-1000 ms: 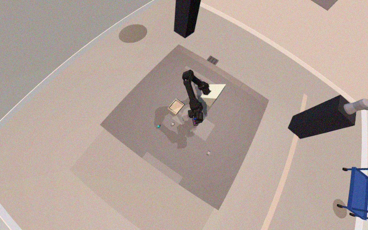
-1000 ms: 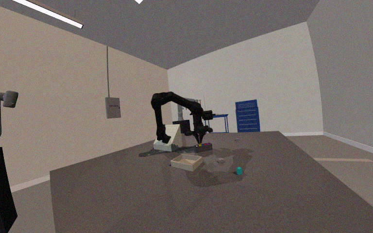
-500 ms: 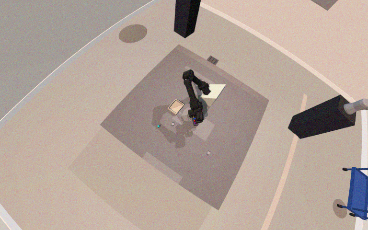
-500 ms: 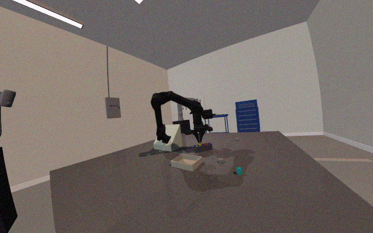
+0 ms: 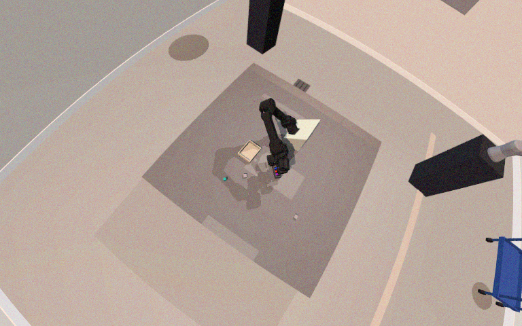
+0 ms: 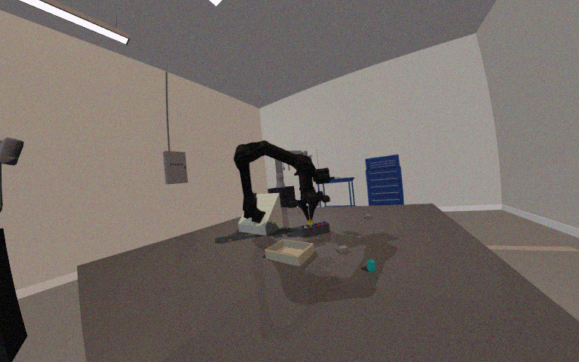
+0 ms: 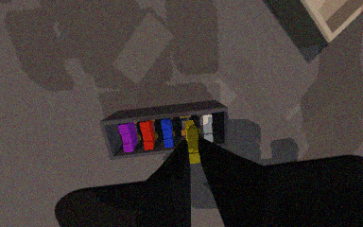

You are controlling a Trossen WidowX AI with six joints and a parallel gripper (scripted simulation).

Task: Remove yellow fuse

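The beige tray is 4 cm ahead of my gripper tip, 20 cm to the right of it and 6 cm below it. Round my gripper tip: teal block 29 cm ahead, 19 cm to the right, 5 cm below.
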